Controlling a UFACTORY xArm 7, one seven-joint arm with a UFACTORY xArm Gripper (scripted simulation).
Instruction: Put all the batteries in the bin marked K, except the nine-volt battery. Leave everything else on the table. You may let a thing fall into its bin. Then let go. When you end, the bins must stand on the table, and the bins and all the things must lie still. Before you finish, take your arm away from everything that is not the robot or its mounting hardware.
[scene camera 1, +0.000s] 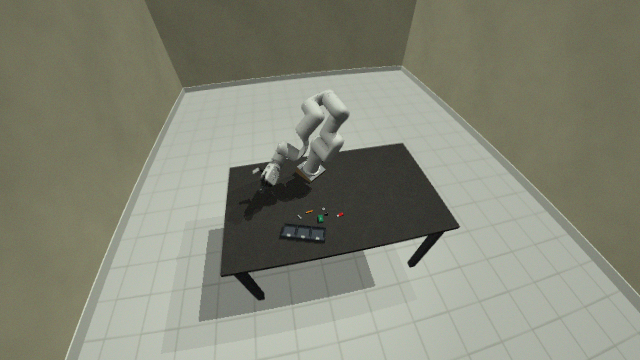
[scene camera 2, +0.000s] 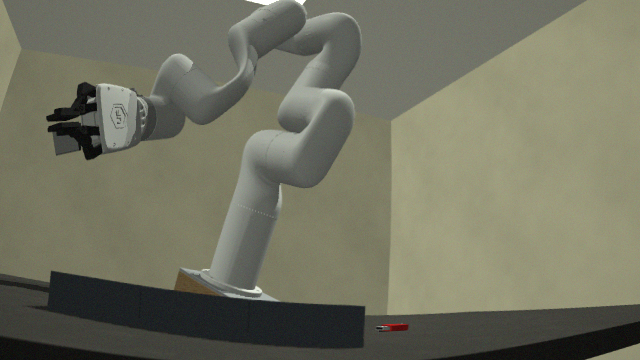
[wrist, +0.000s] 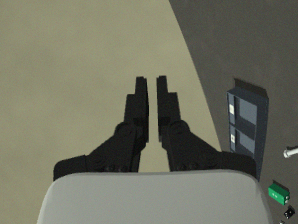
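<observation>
My gripper (scene camera 2: 52, 122) (wrist: 152, 90) is in sight. I can see a dark bin (scene camera 2: 226, 318) as well.
</observation>
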